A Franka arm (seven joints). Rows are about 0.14 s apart.
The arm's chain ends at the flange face. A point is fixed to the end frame.
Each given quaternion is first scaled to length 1.
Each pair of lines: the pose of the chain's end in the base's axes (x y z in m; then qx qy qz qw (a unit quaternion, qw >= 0)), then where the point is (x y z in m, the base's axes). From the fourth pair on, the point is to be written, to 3 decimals.
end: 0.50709, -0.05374, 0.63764, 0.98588, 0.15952, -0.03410, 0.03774
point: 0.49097 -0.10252 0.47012
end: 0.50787, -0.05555, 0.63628, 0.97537, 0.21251, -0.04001, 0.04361
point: 0.49477 -0.10769 0.46951
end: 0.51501, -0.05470, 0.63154, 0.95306, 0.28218, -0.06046, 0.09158
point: 0.50645 -0.12464 0.47112
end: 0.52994, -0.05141, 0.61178, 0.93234, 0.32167, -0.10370, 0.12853
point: 0.517 -0.137 0.459
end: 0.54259, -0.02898, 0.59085, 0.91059, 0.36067, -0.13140, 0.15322
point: 0.530 -0.125 0.445
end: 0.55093, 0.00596, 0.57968, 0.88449, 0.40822, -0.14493, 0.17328
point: 0.544 -0.097 0.438
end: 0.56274, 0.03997, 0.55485, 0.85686, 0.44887, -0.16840, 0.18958
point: 0.558 -0.070 0.418
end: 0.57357, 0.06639, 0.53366, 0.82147, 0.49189, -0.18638, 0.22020
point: 0.578 -0.052 0.405
